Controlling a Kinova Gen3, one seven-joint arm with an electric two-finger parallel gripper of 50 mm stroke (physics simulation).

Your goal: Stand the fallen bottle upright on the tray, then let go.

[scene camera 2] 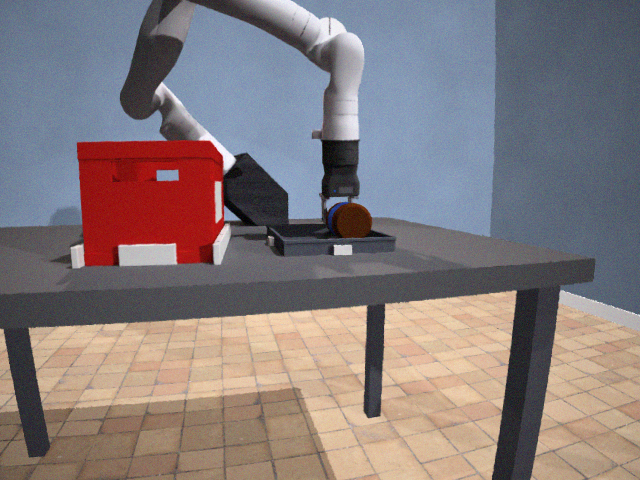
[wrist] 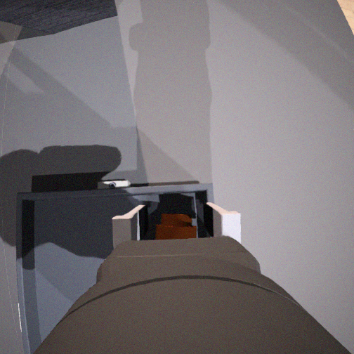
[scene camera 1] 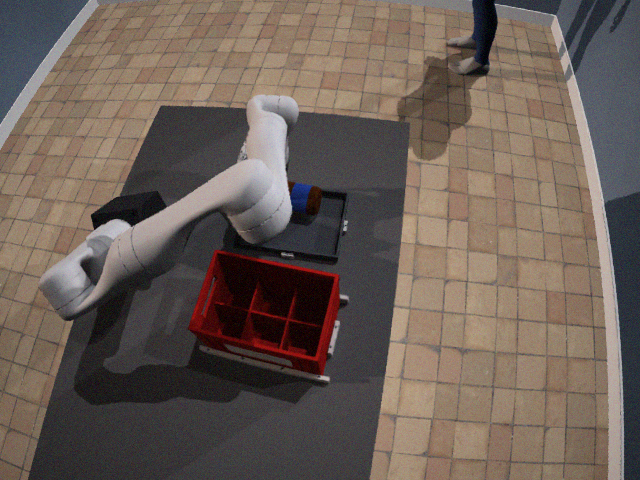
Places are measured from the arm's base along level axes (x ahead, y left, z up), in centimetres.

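Pixels of known places: arm's base at its link origin: (scene camera 2: 224, 170).
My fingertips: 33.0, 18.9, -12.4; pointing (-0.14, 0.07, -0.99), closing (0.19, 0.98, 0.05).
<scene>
Ahead of a thing's pixels: the offset from my fingertips to its top centre, as dx, dy, dz.
The brown bottle @[+7.3, -2.0, +4.8] (scene camera 1: 306, 198) (scene camera 2: 353, 220) (wrist: 176, 231) with a blue band lies on its side in the dark tray @[+8.6, -7.5, -0.5] (scene camera 1: 341, 227) (scene camera 2: 310, 248) (wrist: 150, 189). Its base faces scene camera 2. In the wrist view its narrow end shows between the fingers, and the rest is hidden by the gripper body. My gripper (scene camera 2: 338, 211) (wrist: 175, 215) points straight down, low over the tray, with its open fingers on either side of the bottle's neck part. It holds nothing. One fingertip is partly hidden behind the bottle in the scene camera 2 view. The arm hides the gripper in the scene camera 1 view.
A red crate @[+4.3, -35.8, +14.4] (scene camera 1: 330, 310) (scene camera 2: 149, 211) with several compartments stands beside the tray, with white strips along its base. The arm's black base block (scene camera 1: 129, 206) (scene camera 2: 255, 191) stands behind. A person's legs (scene camera 1: 484, 31) show on the floor beyond the table.
</scene>
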